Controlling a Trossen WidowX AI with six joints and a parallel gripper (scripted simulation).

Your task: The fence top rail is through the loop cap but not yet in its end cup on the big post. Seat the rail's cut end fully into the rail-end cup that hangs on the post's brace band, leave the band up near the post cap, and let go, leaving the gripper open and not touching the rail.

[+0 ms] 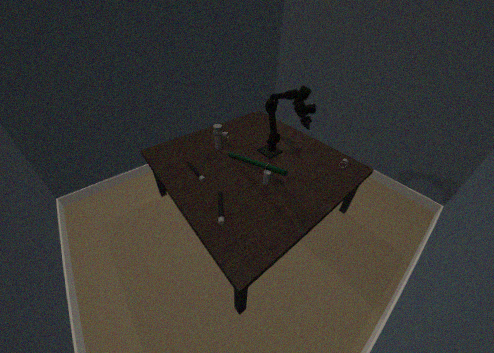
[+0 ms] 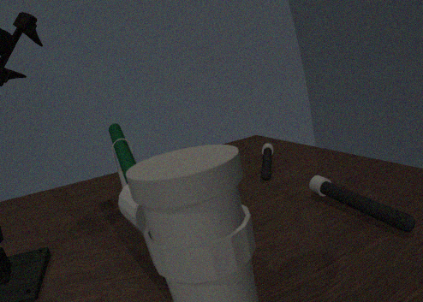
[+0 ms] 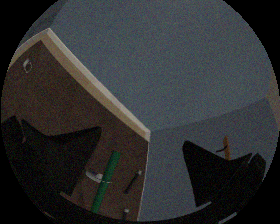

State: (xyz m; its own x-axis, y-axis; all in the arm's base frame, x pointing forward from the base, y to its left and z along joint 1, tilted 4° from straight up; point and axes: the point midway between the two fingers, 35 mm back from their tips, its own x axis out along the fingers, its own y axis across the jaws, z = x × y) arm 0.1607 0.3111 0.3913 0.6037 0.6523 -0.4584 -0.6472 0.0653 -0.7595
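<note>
My gripper tip is now 8 cm short of the rail-end cup, 60 cm to the left of it and 26 cm above it. Also, from my gripper tip: short post: 17 cm ahead, 13 cm to the right, 31 cm below.
</note>
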